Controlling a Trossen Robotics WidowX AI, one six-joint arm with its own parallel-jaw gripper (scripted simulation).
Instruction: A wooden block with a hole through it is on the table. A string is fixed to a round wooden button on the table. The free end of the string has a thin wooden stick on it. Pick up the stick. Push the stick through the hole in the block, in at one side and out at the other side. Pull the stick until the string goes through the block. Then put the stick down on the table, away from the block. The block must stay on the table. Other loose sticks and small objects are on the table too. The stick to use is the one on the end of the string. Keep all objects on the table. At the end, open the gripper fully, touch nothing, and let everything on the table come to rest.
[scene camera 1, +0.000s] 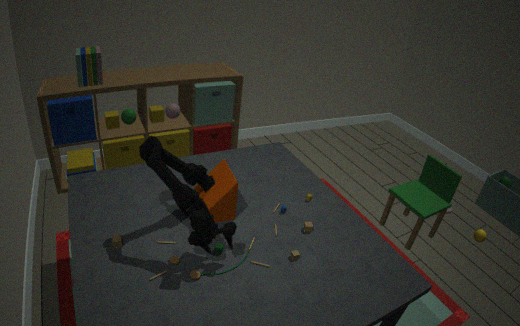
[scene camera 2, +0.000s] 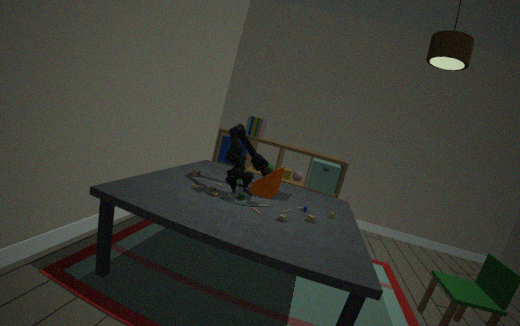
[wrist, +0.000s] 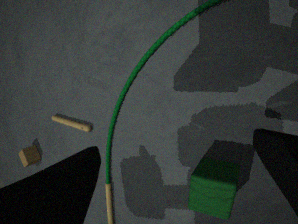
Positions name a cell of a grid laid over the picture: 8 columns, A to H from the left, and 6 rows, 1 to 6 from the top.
Scene:
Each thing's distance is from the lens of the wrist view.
gripper (wrist: E4): 0.10 m
green block (wrist: F5): 0.12 m

